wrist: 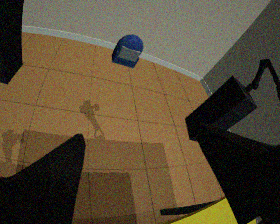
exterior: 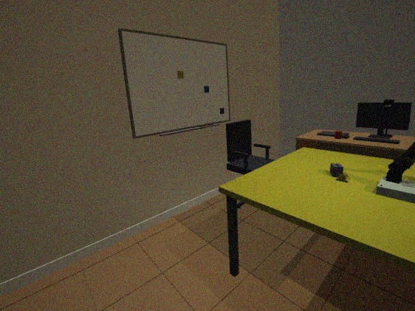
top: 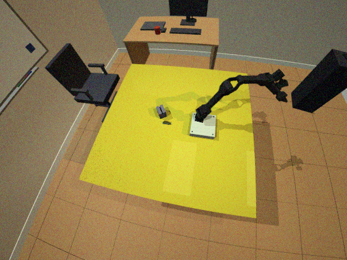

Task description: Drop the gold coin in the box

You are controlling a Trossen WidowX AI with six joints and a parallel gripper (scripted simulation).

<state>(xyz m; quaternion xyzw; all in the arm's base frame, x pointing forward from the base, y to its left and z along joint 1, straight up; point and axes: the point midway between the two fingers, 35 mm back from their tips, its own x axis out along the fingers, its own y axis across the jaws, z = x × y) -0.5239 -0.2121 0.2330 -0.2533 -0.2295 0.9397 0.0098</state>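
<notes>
Right now the gold coin is 810 mm ahead of my gripper tip, 310 mm to the left of it and 250 mm below it.
</notes>
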